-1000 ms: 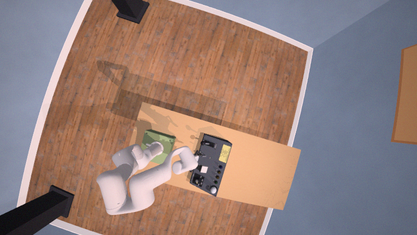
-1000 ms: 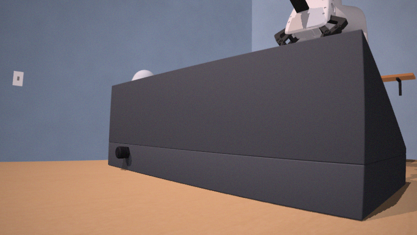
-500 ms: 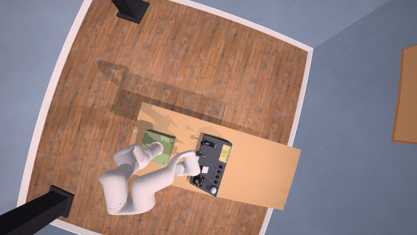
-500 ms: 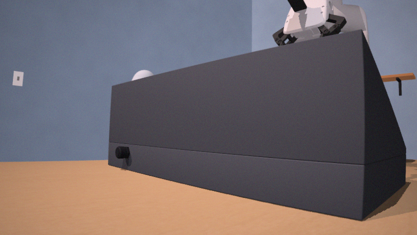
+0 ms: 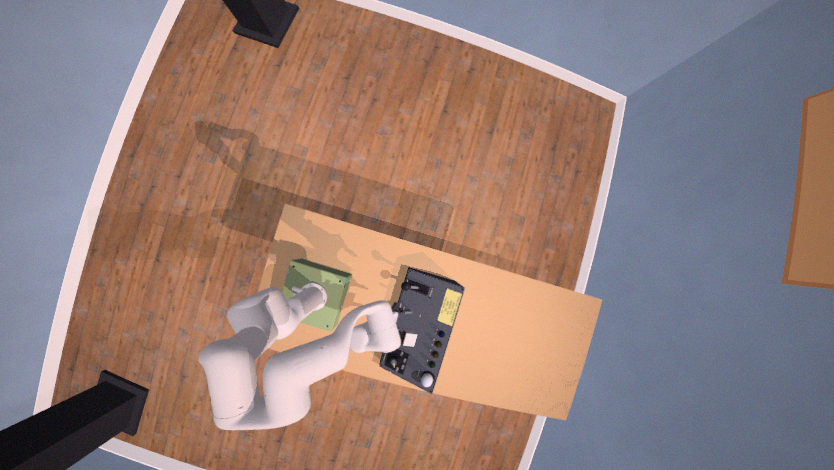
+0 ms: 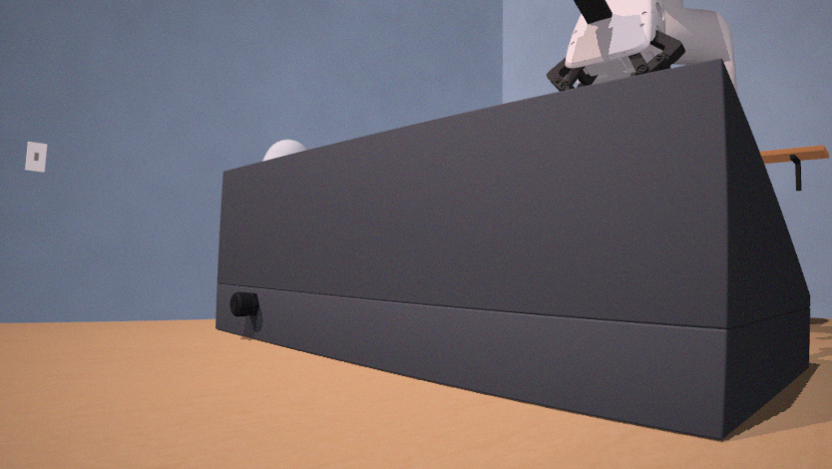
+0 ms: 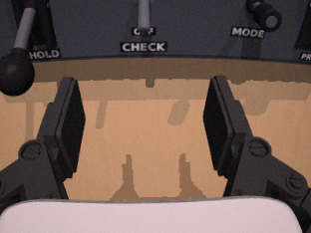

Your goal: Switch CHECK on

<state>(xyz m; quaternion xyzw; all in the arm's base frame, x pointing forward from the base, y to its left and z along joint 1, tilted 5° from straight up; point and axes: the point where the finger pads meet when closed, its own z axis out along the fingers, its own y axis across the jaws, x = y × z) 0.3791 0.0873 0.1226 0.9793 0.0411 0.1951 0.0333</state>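
The check toggle is 6 cm ahead of my hand and 14 cm below it. The rest, counted from my hand: dark grey console 10 cm ahead, 6 cm to the right, 16 cm below; then mode knob 7 cm ahead, 12 cm to the right, 13 cm below; then black lever 3 cm ahead, 12 cm to the left, 12 cm below.
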